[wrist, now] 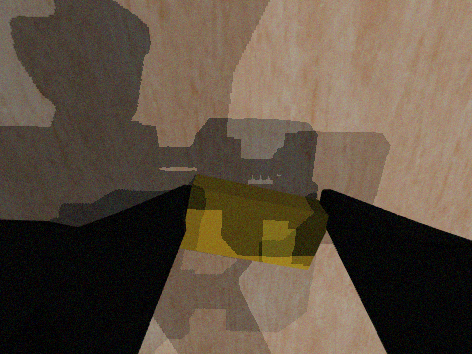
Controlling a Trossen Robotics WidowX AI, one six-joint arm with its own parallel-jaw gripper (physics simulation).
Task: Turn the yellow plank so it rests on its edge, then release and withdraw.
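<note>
The yellow plank [250, 220] is low in the middle of the wrist view, with a broad face towards the camera and a narrower face along its far side. Its long side runs across the view, slightly slanted down to the right. My gripper [256, 195] is shut on the plank, with one black finger against its left end and the other against its right end. Dark shadow covers much of the plank. Its underside is hidden, so whether it touches the table cannot be told.
The light wood table top [350, 65] spreads around and beyond the plank. Overlapping shadows of the arm and gripper fall across it, darkest at the left and just beyond the plank.
</note>
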